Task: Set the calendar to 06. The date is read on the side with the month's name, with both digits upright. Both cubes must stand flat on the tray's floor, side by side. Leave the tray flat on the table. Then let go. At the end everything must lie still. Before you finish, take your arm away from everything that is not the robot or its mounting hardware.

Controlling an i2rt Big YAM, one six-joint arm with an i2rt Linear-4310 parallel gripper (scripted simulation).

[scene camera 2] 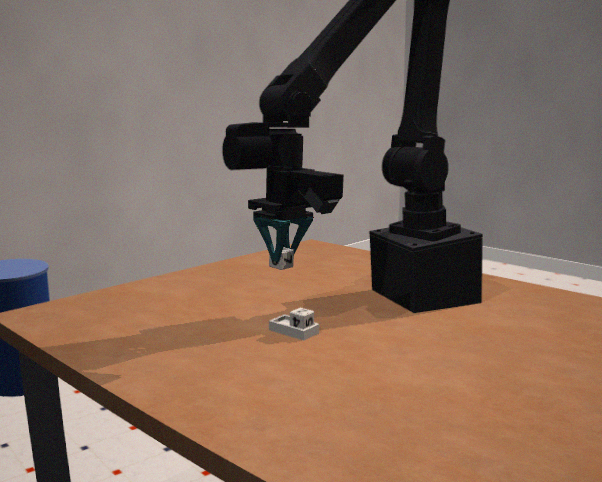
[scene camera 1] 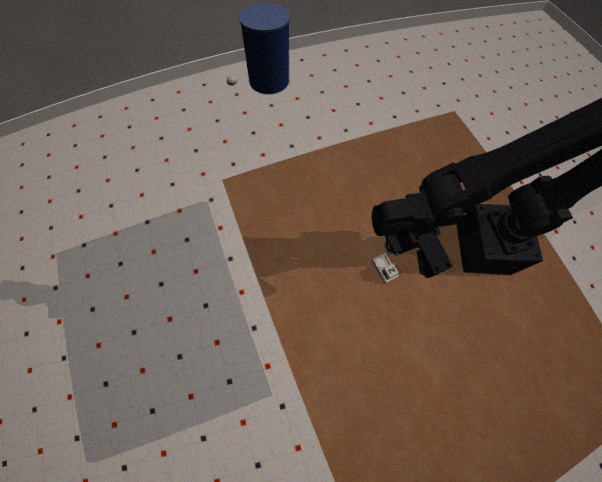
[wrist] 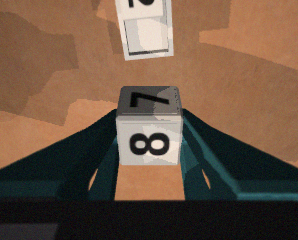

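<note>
You'd see the gripper (scene camera 2: 282, 259) here, and it (wrist: 149, 119) shows in the wrist view too.
</note>
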